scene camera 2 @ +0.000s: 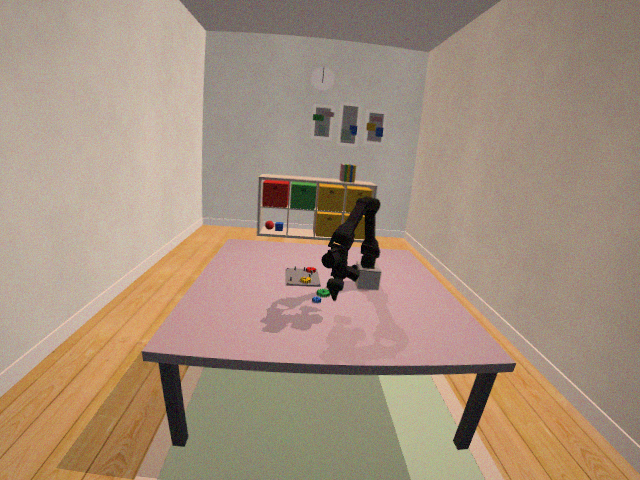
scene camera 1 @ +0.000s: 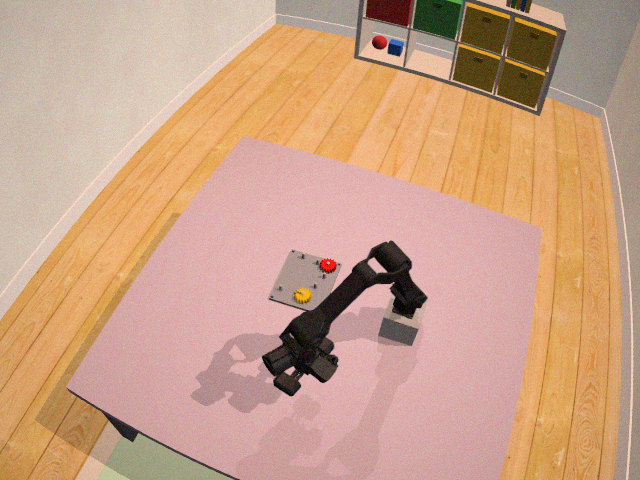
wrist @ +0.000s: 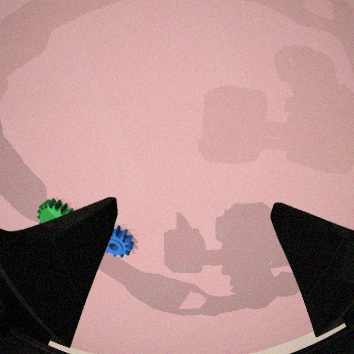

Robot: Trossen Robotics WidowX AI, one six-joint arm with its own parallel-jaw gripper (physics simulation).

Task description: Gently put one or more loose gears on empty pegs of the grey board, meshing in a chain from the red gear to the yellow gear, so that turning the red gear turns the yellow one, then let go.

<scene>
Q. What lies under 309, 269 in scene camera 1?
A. A grey board.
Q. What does my gripper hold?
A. Nothing.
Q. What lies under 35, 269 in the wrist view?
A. My gripper.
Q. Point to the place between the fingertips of my gripper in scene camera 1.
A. At 303, 377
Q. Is my gripper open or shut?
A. Open.
</scene>
